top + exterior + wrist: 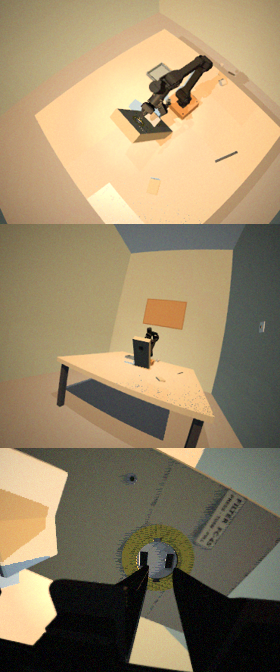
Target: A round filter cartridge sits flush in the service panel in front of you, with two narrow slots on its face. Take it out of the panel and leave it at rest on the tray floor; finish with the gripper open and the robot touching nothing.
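The round filter cartridge lies 30 mm ahead of my gripper tip and 20 mm below it. From my gripper tip the other things lie so: service panel 20 mm behind, 100 mm below; grey tray 390 mm behind, 300 mm to the right, 270 mm below; small white cube 700 mm behind, 40 mm to the left, 250 mm below.
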